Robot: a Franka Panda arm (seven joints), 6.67 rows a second.
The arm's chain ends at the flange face. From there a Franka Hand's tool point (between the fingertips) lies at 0.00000 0.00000 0.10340 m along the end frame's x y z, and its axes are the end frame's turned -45 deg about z.
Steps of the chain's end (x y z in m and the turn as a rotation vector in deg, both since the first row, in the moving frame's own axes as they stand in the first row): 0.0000, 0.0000, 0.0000, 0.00, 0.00, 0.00; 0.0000, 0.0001, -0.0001, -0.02, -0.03, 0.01; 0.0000, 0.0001, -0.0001, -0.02, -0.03, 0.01; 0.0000, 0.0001, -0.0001, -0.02, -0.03, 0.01; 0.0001, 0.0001, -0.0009, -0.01, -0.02, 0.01; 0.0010, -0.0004, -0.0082, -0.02, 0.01, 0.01; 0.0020, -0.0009, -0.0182, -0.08, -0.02, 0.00; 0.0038, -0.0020, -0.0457, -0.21, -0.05, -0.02
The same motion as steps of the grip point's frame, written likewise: 0.0000, 0.0000, 0.0000, 0.00, 0.00, 0.00; -0.0001, 0.0001, -0.0001, 0.01, -0.04, 0.01; -0.0001, 0.0001, -0.0001, 0.01, -0.04, 0.01; -0.0001, 0.0001, -0.0001, 0.01, -0.04, 0.01; 0.0000, 0.0001, -0.0009, 0.01, -0.02, 0.01; 0.0010, 0.0005, -0.0082, -0.02, -0.01, 0.01; 0.0019, 0.0009, -0.0182, -0.04, -0.07, 0.00; 0.0038, 0.0015, -0.0457, -0.11, -0.18, -0.02
